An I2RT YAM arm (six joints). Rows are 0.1 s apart.
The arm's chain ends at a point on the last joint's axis. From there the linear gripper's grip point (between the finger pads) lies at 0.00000 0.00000 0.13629 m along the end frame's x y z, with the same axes.
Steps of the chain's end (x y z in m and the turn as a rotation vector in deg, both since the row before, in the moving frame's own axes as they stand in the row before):
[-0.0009, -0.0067, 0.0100, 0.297, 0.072, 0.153]
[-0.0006, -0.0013, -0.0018, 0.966, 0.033, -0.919]
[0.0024, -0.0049, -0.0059, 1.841, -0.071, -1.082]
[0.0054, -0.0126, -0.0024, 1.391, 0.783, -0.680]
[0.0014, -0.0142, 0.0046, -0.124, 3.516, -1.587]
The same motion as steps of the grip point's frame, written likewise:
[-0.0007, -0.0074, 0.0100, 0.297, 0.072, 0.153]
[-0.0005, -0.0036, -0.0018, 0.966, 0.033, -0.919]
[0.0022, -0.0093, -0.0060, 1.841, -0.071, -1.082]
[0.0072, -0.0159, -0.0025, 1.391, 0.783, -0.680]
[0.0098, -0.0140, 0.0043, -0.124, 3.516, -1.587]

